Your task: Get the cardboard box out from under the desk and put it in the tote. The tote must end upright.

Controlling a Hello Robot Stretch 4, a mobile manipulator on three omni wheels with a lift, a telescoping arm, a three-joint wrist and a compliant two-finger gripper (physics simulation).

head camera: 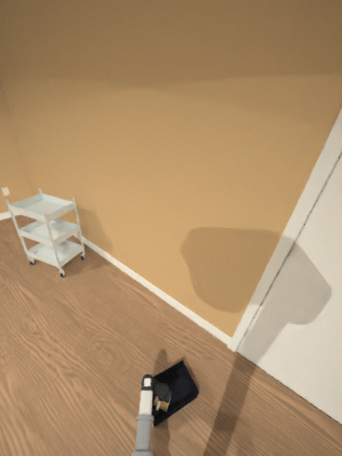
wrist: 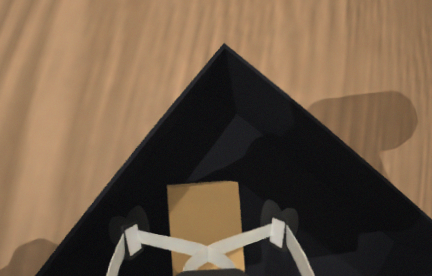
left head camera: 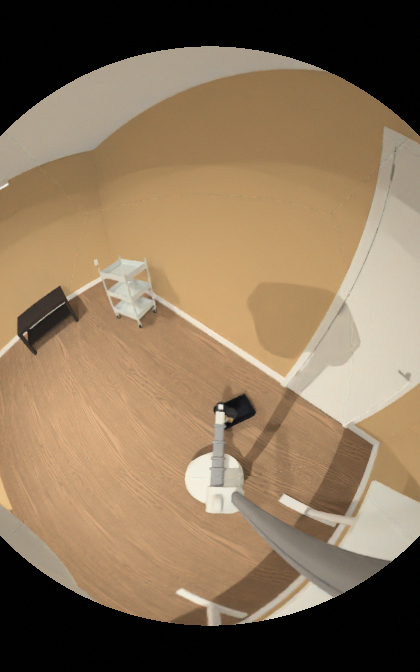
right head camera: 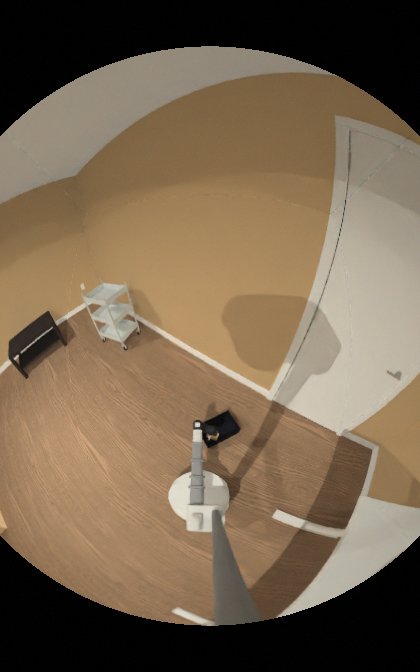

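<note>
The cardboard box is a tan block that lies inside the black tote. The tote stands upright on the wood floor, its open side up. My gripper is over the tote and open. In the wrist view its fingertips stand on either side of the box, with a gap at each side. The near end of the box is hidden behind the gripper.
A white three-tier cart stands by the far wall. A low dark table is left of it. White furniture on T-shaped legs is at the lower right. A white door is right of the tote.
</note>
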